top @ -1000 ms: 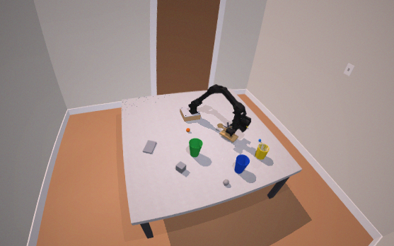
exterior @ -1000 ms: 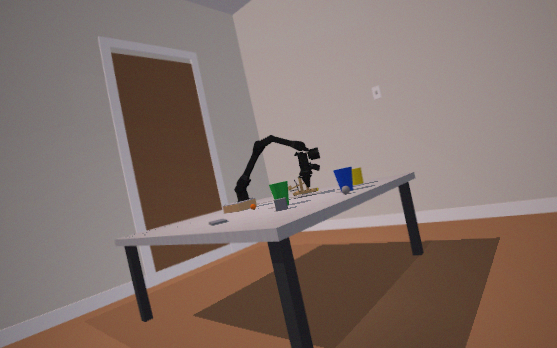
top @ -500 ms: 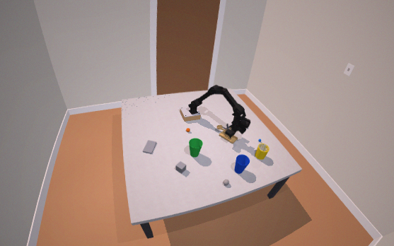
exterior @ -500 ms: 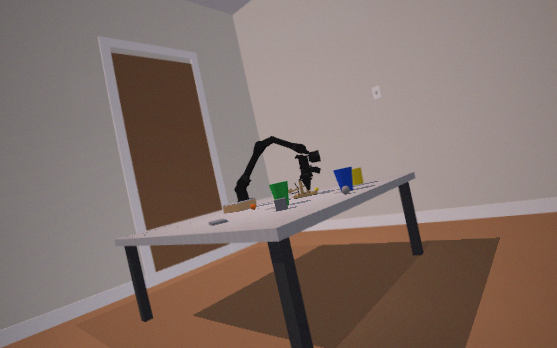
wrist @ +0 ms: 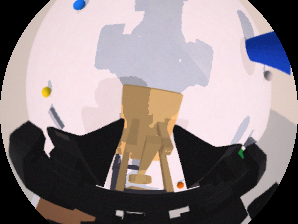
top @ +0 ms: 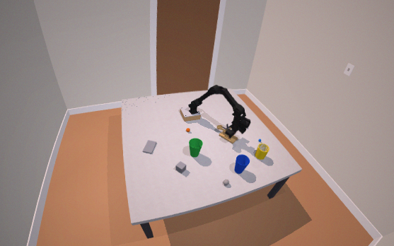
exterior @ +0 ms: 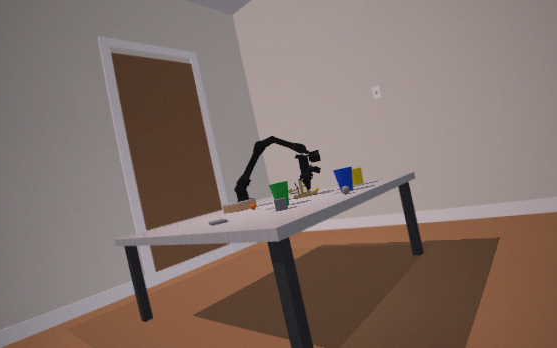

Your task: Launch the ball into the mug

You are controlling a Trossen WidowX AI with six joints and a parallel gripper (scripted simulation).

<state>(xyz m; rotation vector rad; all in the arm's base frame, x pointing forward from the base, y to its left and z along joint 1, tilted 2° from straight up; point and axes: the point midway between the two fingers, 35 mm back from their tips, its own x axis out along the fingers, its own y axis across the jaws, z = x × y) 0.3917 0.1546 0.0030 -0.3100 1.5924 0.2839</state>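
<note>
The orange ball lies 22 cm behind my gripper tip, 29 cm to the right of it and 2 cm below it. From my gripper tip the other things lie so: wooden catapult 7 cm behind, 2 cm to the right, 2 cm above; then small blue ball 13 cm ahead, 22 cm to the left, 2 cm below; then small yellow ball 7 cm behind, 23 cm to the left, 2 cm below.
</note>
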